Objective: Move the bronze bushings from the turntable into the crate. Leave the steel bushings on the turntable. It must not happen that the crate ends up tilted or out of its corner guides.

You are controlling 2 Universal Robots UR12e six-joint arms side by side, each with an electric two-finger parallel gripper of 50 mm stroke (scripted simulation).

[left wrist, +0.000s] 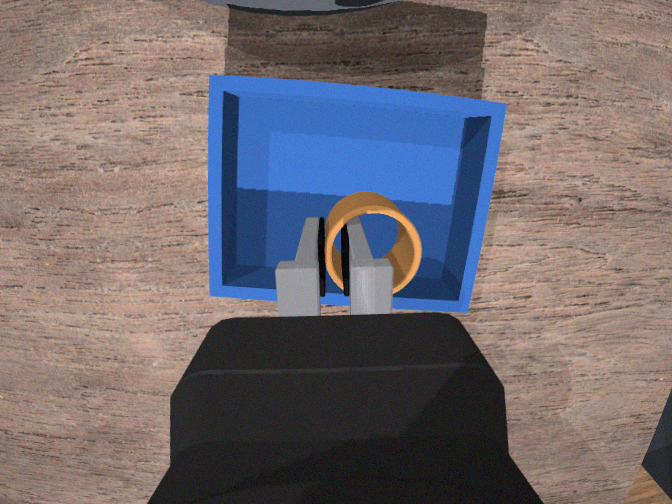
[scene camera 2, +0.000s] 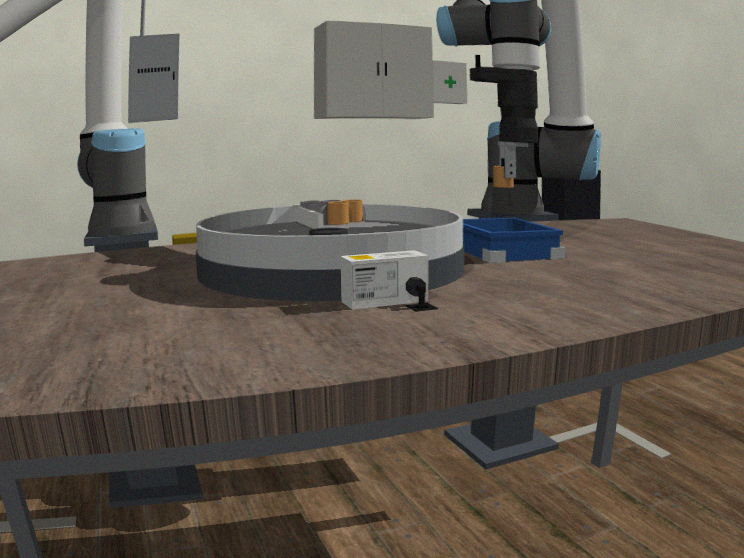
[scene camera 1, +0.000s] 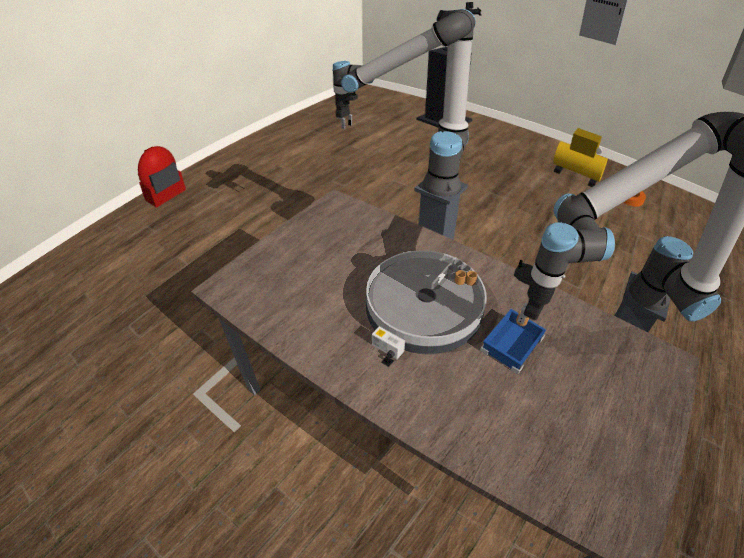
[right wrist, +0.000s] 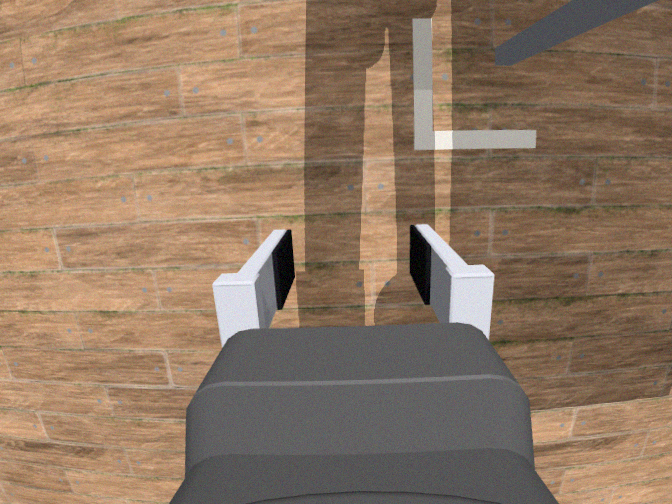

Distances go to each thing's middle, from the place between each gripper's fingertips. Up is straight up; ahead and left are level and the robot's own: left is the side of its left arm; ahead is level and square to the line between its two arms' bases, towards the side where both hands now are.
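Scene:
The blue crate (scene camera 2: 522, 242) is 13 cm below my left hand (scene camera 2: 507, 177) and 1 cm behind it. As for the turntable (scene camera 1: 401, 294), I find it 10 cm below my left hand, 5 cm ahead of it and 34 cm to the right of it.
My right gripper is 13 cm above the turntable, 63 cm short of it and 103 cm to the right of it. The blue crate, counted from my right hand, is 15 cm below, 57 cm ahead and 137 cm to the left.

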